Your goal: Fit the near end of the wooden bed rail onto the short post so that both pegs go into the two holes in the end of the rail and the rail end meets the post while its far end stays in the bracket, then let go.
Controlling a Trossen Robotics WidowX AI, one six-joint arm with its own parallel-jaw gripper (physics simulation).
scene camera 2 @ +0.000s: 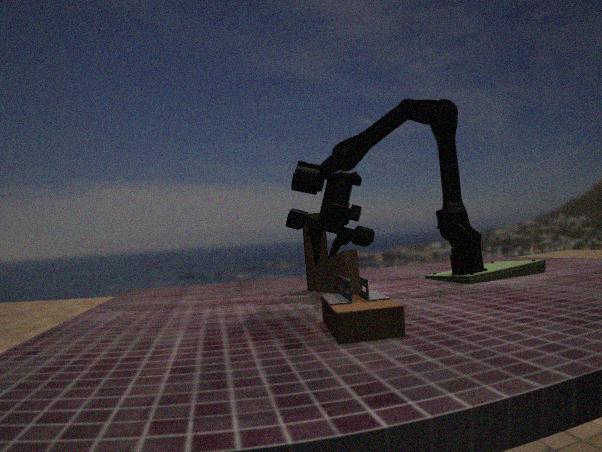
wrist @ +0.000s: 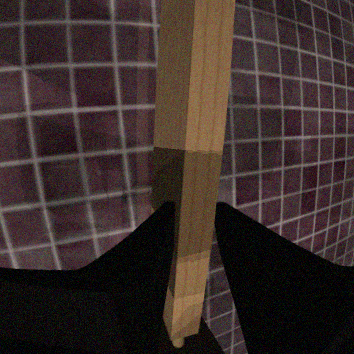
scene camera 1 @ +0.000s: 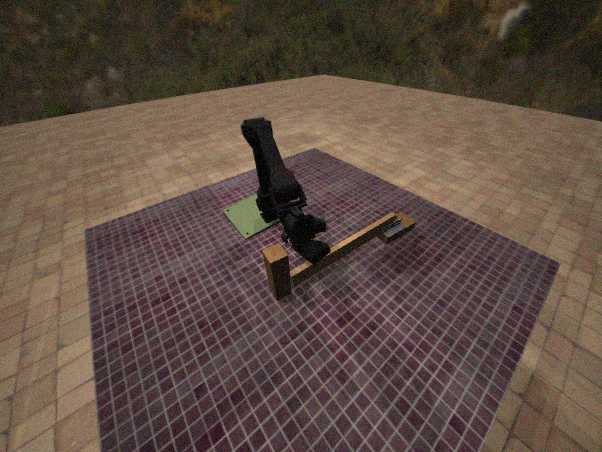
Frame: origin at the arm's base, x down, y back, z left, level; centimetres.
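Seen in the pictures: gripper, fingertip midpoint: (wrist: pixel 194 209); arm's base, origin of the base link: (scene camera 2: pixel 469 272) (scene camera 1: pixel 269 216).
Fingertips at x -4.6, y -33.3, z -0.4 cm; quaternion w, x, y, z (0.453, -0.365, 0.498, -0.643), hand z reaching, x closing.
Note:
Pixels of each thing's top centre, then the offset from my fingertips to it. "spot": a spot on its surface instead. Level surfaces: height alone.
- short post, surface spot: (scene camera 2: pixel 309 275) spot: dx +2.4, dy -2.0, dz -9.5 cm
- metal bracket, middle of its top: (scene camera 2: pixel 351 276) (scene camera 1: pixel 391 221) dx -0.4, dy +0.3, dz +35.4 cm
- round peg, surface spot: (wrist: pixel 178 343) spot: dx +0.5, dy +0.2, dz -9.1 cm
- low wooden block, middle of its top: (scene camera 2: pixel 357 300) (scene camera 1: pixel 394 223) dx +2.6, dy +0.3, dz +38.5 cm
- purple tiled mat, its level: dx +6.2 cm
The wooden bed rail (scene camera 1: pixel 352 241) (scene camera 2: pixel 345 265) (wrist: pixel 205 90) runs between the short post (scene camera 1: pixel 278 275) (scene camera 2: pixel 309 275) and the metal bracket (scene camera 1: pixel 395 227) (scene camera 2: pixel 364 288). Its far end is at the bracket; how deep it sits is unclear. Its near end is beside the post in scene camera 1. In the wrist view one round peg (wrist: pixel 178 343) shows at the near end, so a small gap seems to remain there; the other peg and the holes are hidden. My gripper (scene camera 2: pixel 325 259) (wrist: pixel 194 209) points down and is shut on the rail, nearer the post than the bracket.
The bracket is mounted on a low wooden block (scene camera 1: pixel 407 220) (scene camera 2: pixel 370 322). The arm's base stands on a green plate (scene camera 1: pixel 245 220) (scene camera 2: pixel 520 268) behind the rail and post. All stand on a purple tiled mat (scene camera 1: pixel 350 360) (scene camera 2: pixel 200 370).

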